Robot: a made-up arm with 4 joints. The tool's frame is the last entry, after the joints. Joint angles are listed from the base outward. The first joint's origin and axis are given. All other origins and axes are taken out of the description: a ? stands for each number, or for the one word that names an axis. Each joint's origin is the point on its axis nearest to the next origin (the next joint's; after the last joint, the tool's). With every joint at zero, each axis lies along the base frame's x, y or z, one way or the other. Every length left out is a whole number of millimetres.
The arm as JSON. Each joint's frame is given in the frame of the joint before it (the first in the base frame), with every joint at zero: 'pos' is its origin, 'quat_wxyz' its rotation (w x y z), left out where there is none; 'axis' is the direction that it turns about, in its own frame. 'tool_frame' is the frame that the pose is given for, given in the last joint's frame.
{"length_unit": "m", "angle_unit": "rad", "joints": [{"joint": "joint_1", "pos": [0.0, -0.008, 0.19], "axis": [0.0, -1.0, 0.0]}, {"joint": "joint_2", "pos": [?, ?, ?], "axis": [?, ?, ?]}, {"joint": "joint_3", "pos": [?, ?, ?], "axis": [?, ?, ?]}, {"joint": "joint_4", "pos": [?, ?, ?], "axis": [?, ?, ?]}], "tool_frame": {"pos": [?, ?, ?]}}
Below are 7 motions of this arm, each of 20 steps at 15 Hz.
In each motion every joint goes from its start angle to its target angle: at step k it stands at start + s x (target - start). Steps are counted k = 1, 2, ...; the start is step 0. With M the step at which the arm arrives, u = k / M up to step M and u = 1 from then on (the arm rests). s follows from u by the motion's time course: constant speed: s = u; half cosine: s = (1 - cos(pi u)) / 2; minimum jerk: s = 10 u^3 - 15 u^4 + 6 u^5.
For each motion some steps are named. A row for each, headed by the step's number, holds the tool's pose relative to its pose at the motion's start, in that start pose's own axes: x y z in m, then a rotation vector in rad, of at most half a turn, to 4 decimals.
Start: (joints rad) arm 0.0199 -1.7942 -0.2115 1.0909
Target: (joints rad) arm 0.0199 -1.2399 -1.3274 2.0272
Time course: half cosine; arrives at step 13
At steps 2, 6, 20:
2: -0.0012 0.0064 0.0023 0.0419 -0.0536 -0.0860
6: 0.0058 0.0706 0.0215 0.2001 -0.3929 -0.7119
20: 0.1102 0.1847 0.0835 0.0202 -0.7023 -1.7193

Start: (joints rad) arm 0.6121 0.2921 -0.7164 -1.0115
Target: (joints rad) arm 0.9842 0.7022 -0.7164 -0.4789
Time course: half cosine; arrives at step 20
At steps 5, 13, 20:
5: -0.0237 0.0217 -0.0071 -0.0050 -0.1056 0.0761
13: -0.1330 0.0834 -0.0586 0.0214 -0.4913 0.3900
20: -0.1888 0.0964 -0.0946 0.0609 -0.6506 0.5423

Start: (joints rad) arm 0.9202 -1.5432 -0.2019 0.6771
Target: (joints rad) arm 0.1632 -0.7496 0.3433 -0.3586
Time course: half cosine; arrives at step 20
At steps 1, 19, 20:
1: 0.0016 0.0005 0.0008 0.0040 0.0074 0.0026
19: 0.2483 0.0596 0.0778 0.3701 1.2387 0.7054
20: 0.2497 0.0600 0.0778 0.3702 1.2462 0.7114

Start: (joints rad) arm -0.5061 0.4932 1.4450 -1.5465
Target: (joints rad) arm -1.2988 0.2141 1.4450 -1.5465
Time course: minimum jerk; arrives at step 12
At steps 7, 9, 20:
7: 0.0622 0.1210 0.2145 -0.4523 0.2612 -0.1673
9: 0.0999 0.1844 0.2676 -0.6329 0.3377 -0.2243
20: 0.1175 0.2131 0.2850 -0.7117 0.3668 -0.2471

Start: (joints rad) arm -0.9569 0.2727 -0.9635 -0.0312
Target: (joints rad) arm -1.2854 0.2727 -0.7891 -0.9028
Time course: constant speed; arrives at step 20
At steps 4, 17, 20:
4: 0.0300 -0.0042 -0.0027 -0.0274 0.1969 -0.0655
17: 0.1127 -0.0353 -0.0261 -0.0364 0.8464 -0.3025
20: 0.1273 -0.0455 -0.0336 -0.0200 0.9972 -0.3604

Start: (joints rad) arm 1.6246 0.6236 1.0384 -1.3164
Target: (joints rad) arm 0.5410 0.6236 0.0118 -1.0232
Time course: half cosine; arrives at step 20
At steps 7, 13, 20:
7: 0.0850 0.0420 0.1110 0.0037 0.2062 0.2891
13: 0.2539 0.1431 0.2205 0.2154 0.6006 0.6644
20: 0.3591 0.2140 0.2424 0.4502 0.8509 0.7846

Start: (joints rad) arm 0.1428 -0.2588 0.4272 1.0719
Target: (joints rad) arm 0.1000 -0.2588 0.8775 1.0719
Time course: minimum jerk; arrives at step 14
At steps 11, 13, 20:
11: 0.0402 -0.0029 0.0089 -0.1730 0.0251 0.3829
13: 0.0430 -0.0025 0.0094 -0.1849 0.0264 0.4103
20: 0.0432 -0.0025 0.0094 -0.1855 0.0265 0.4117

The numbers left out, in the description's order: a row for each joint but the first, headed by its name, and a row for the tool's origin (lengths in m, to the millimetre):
joint_2: xyz 0.01 0.0 0.343, axis 1.0 0.0 0.0
joint_3: xyz 0.0 0.35 -0.037, axis -1.0 0.0 0.0
joint_4: xyz 0.0 -0.09 -0.075, axis 0.0 -1.0 0.0
tool: xyz 0.025 0.0 0.059

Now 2 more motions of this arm.
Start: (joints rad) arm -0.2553 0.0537 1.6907 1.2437
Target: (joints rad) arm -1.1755 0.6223 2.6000 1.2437
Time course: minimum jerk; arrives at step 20
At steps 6, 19, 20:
6: 0.0246 -0.0348 -0.0632 0.1237 -0.0141 0.1005
19: 0.1497 0.0162 -0.4790 0.7486 -0.2162 0.5876
20: 0.1498 0.0166 -0.4795 0.7494 -0.2166 0.5882

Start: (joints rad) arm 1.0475 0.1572 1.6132 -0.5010
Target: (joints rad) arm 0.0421 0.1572 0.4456 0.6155
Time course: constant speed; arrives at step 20
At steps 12, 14, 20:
12: 0.1912 0.1158 0.0564 0.5798 -0.3509 0.6561
14: 0.2135 0.1439 0.0593 0.7087 -0.3541 0.7084
20: 0.2577 0.2360 0.0591 1.0859 -0.2685 0.7350

